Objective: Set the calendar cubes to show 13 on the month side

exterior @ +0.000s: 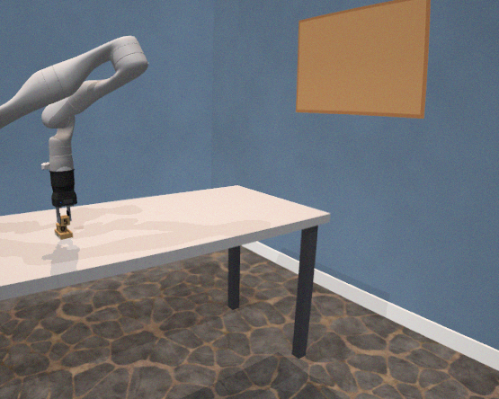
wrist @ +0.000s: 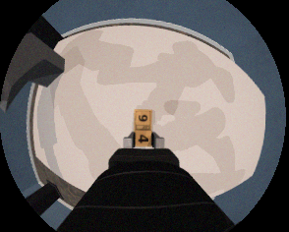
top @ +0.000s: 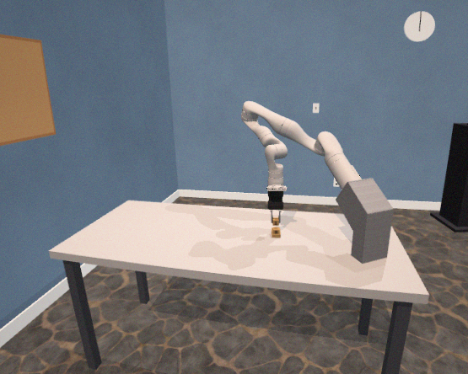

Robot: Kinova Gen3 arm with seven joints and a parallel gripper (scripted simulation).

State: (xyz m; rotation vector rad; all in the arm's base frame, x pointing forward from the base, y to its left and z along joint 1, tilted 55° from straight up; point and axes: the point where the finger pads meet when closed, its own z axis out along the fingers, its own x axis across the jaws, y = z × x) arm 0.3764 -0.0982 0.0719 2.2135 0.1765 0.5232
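Now: the wooden tray 20 mm to the left of my hand and 60 mm below it.
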